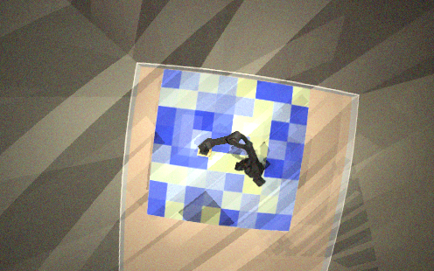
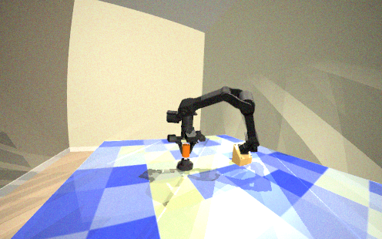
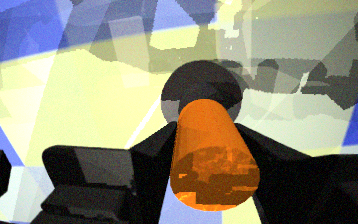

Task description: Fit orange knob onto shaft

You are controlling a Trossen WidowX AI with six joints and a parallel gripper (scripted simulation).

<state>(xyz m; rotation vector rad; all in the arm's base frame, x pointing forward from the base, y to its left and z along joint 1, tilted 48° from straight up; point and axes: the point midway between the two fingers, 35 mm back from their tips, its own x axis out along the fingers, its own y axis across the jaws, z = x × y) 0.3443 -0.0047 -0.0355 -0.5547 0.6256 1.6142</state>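
Now: the orange knob 3 cm above my gripper tip. The rest, counted from my gripper tip: round dark pedestal: 4 cm below.
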